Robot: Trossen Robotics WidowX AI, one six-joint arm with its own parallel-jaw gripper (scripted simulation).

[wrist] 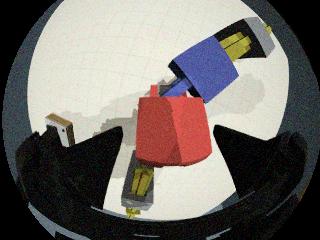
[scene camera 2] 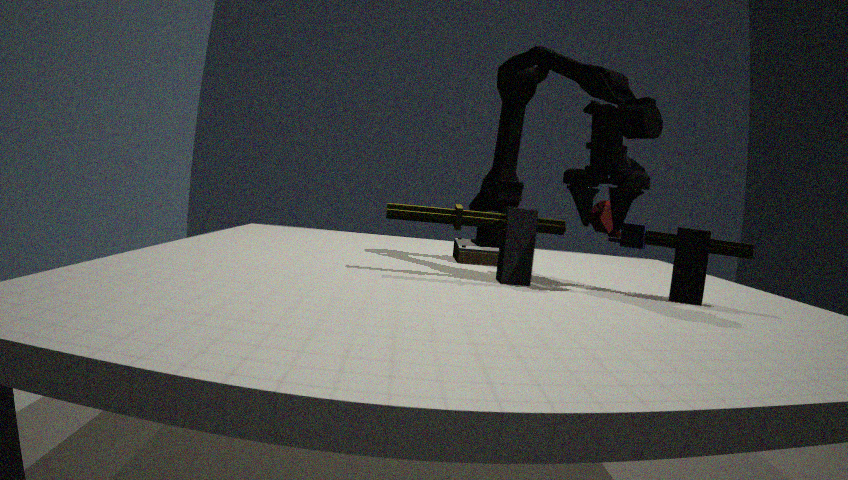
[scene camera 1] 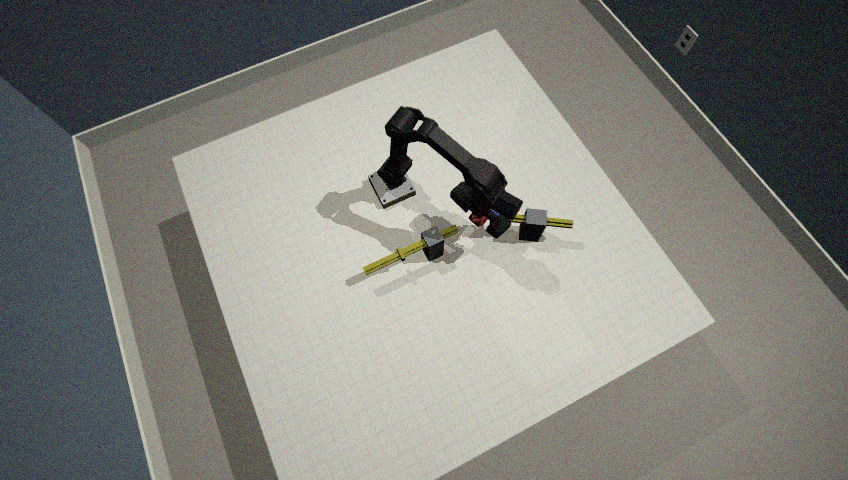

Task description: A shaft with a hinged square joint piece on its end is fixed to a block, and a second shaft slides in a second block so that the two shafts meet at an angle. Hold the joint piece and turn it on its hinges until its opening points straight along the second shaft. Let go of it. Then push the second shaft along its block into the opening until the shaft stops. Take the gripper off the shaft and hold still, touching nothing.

Labels:
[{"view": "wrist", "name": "my gripper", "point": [169, 130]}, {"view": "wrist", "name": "red joint piece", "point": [171, 131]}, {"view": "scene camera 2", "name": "my gripper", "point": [600, 228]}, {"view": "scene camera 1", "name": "my gripper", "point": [477, 221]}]

